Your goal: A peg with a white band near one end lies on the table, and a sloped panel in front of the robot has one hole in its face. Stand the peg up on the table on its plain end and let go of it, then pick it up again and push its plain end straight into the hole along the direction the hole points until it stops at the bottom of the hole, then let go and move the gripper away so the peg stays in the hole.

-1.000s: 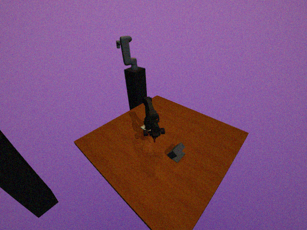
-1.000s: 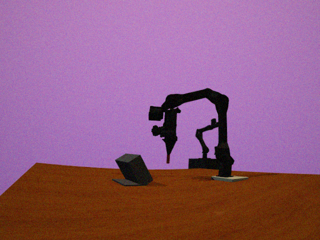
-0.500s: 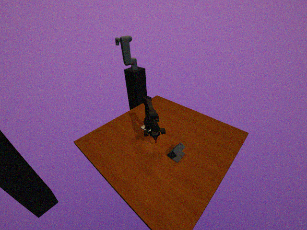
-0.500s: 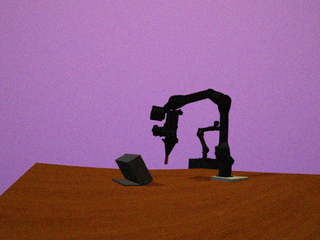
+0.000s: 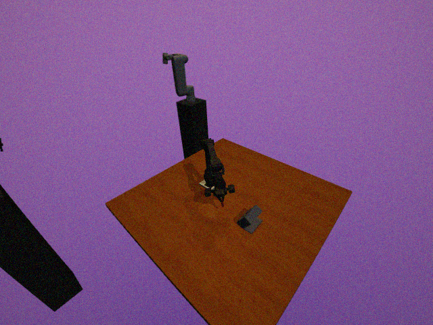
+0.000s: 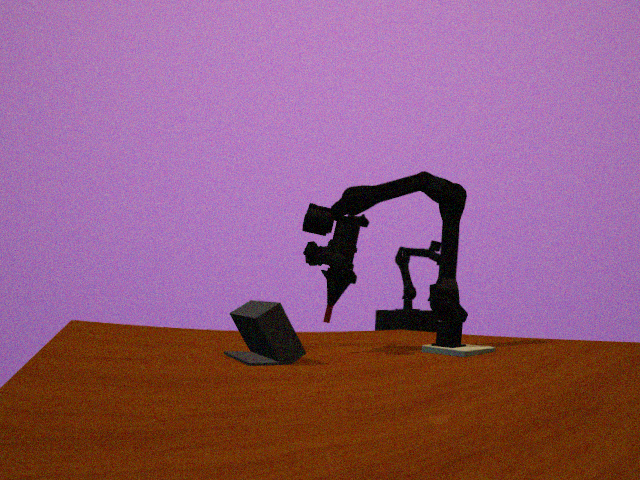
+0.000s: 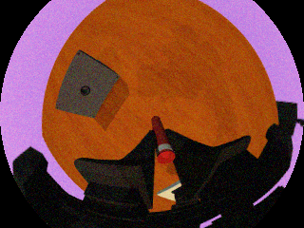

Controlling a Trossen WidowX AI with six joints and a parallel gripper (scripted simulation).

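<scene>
Right now my gripper tip is 180 mm short of the sloped grey panel, 40 mm to the right of it and 60 mm above it. Also, from my gripper tip: red peg 20 mm above.
</scene>
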